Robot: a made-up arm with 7 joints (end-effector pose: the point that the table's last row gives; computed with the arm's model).
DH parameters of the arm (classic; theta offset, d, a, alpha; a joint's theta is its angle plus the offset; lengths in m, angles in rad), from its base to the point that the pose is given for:
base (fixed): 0 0.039 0 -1.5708
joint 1: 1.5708 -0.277 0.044 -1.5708
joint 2: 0 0.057 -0.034 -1.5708
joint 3: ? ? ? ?
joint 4: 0 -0.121 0.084 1.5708
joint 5: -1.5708 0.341 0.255 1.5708
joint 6: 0 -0.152 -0.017 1.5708
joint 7: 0 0.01 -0.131 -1.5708
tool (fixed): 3.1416 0.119 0 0
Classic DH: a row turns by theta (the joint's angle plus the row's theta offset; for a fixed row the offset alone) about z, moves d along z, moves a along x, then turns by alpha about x.
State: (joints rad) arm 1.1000 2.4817 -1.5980 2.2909 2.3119 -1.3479 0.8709
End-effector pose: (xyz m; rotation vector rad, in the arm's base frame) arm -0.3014 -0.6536 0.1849 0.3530 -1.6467 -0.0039
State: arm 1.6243 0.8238 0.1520 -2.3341 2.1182 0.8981 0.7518
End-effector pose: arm 0.2140 -0.0032 0.0511 0.3412 0.7856 -2.2644
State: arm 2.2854 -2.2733 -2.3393 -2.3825 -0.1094 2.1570 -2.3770
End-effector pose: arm -0.2476 -0.2624 -0.5254 -2.2497 0.5555 0.1656
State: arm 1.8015 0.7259 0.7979 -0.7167 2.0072 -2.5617 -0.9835
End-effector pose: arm 0.3763 -0.6018 0.1144 0.4970 -0.6583 -1.4315
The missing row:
joint 3: 0 0.039 -0.114 -1.5708
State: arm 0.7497 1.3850 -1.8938 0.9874 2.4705 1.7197 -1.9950
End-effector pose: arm -0.2527 -0.2655 0.4448 0.2486 -0.0371 2.0772
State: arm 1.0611 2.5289 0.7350 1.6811 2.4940 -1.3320 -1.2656
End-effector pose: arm -0.0991 -0.4808 -0.1269 0.7433 -1.2726 -1.1970
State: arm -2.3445 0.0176 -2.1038 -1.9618 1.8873 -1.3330 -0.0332
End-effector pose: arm -0.1393 -0.3936 0.6397 -0.3256 -1.7352 0.7159
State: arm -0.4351 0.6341 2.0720 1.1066 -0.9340 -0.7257 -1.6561
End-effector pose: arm 0.1599 -0.6667 0.0428 0.3903 -2.6225 0.9600
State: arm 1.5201 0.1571 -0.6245 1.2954 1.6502 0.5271 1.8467
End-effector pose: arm -0.3247 -0.2091 0.0460 0.3280 2.2270 -0.7549
